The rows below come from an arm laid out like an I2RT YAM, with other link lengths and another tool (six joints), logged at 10 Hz.
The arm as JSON. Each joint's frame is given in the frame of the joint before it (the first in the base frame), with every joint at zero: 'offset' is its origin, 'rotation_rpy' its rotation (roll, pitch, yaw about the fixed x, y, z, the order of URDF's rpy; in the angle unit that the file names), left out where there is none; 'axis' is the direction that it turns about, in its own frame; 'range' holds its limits. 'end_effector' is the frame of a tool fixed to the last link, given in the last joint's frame.
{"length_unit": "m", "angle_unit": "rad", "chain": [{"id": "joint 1", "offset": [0.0, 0.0, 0.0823], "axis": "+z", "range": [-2.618, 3.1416]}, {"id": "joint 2", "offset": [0.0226, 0.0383, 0.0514], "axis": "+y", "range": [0.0, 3.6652]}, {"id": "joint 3", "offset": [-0.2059, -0.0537, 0.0], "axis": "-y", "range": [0.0, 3.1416]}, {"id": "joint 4", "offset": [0.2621, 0.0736, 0.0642], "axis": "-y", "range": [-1.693, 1.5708]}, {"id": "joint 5", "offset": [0.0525, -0.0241, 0.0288], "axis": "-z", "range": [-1.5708, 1.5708]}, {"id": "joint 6", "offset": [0.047, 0.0, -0.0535], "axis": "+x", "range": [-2.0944, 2.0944]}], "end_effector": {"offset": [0.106, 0.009, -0.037], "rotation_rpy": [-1.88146, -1.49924, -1.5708]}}
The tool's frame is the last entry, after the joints.
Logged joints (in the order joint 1, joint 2, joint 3, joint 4, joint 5, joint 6), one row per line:
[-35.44 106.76 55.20 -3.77 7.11 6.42]
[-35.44 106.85 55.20 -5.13 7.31 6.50]
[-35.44 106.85 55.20 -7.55 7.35 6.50]
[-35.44 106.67 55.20 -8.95 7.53 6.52]
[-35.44 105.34 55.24 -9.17 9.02 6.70]
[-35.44 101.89 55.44 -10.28 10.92 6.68]
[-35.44 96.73 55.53 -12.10 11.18 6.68]
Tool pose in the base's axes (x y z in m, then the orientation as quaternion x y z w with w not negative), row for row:
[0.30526 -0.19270 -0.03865 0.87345 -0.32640 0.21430 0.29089]
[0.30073 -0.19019 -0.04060 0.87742 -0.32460 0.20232 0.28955]
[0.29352 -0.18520 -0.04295 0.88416 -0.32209 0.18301 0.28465]
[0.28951 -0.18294 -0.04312 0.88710 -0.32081 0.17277 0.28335]
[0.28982 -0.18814 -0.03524 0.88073 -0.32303 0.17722 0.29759]
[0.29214 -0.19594 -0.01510 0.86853 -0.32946 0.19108 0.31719]
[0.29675 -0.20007 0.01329 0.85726 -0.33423 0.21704 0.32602]
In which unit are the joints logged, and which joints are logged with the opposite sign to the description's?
The joints are logged in degrees. Opposite sign: joint 6.
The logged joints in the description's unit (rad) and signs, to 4 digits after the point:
[-0.6185 1.8633 0.9634 -0.0658 0.1241 -0.1121]
[-0.6185 1.8649 0.9634 -0.0895 0.1276 -0.1134]
[-0.6185 1.8649 0.9634 -0.1318 0.1283 -0.1134]
[-0.6185 1.8617 0.9634 -0.1562 0.1314 -0.1138]
[-0.6185 1.8385 0.9641 -0.1600 0.1574 -0.1169]
[-0.6185 1.7783 0.9676 -0.1794 0.1906 -0.1166]
[-0.6185 1.6883 0.9692 -0.2112 0.1951 -0.1166]

